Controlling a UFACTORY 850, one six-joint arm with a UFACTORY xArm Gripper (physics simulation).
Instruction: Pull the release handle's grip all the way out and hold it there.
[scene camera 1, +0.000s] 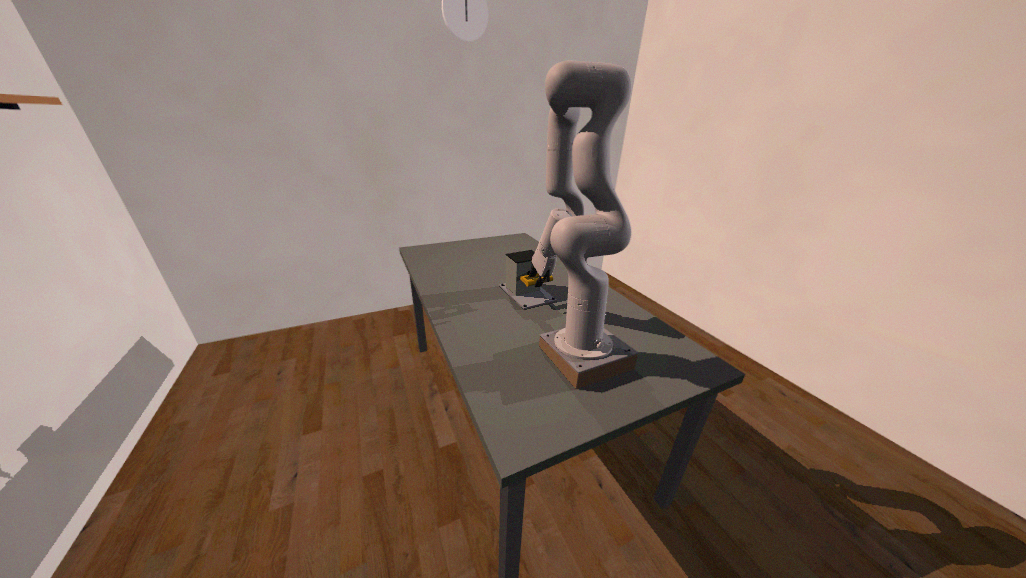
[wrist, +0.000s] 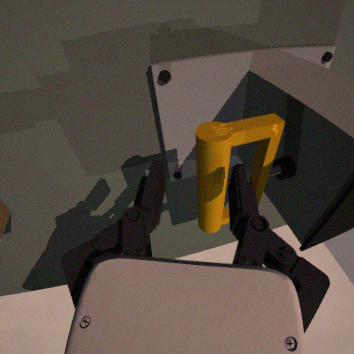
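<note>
The yellow release handle (scene camera 1: 529, 280) (wrist: 212, 180) has a thick round grip bar joined by two arms to a back bar. A short rod joins it to a dark collar (wrist: 286, 168) on the housing (scene camera 1: 511, 275) (wrist: 310, 135). In the wrist view the grip bar stands clear of the housing. My gripper (scene camera 1: 539, 280) (wrist: 196, 174) is partly open with nothing clamped. The grip bar shows between its fingers, close to the right finger, with a wider gap to the left one. The right finger overlaps the handle's opening; whether it touches the bar cannot be told.
The housing stands on a light base plate (scene camera 1: 521, 300) (wrist: 182, 100) with dark bolts, on the grey-green table (scene camera 1: 502, 423). The arm's mounting block (scene camera 1: 599, 374) is nearer the camera. The arm's shadow falls across the table and plate.
</note>
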